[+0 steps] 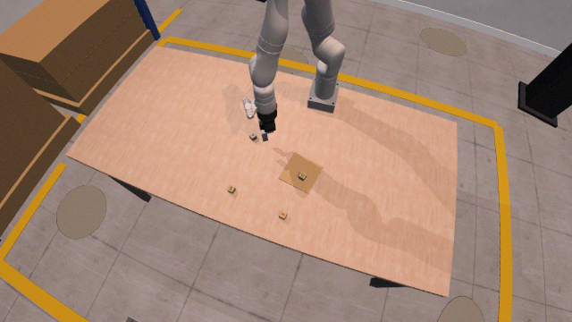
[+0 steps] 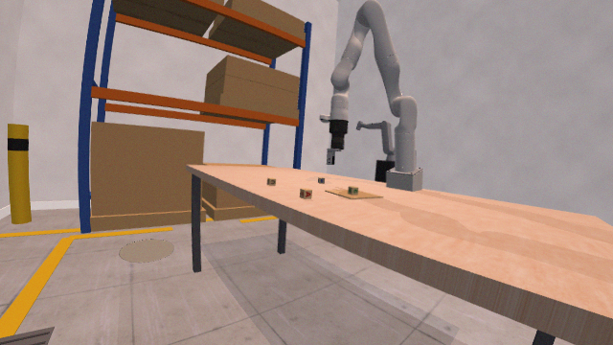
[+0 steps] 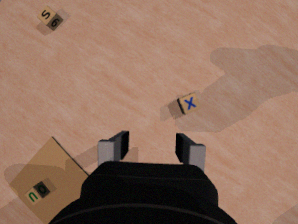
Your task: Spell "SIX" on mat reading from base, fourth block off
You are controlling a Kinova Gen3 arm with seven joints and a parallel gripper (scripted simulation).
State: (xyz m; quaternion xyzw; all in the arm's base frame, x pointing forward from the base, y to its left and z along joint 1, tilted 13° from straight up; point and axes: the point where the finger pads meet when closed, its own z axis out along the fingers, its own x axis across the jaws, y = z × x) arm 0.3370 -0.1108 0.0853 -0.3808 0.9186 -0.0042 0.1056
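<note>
The tan mat is 200 mm to the left of my hand, 100 mm below it and 30 mm ahead of it. Also, from my hand: block (230 mm to the left, 230 mm ahead, 90 mm below).
</note>
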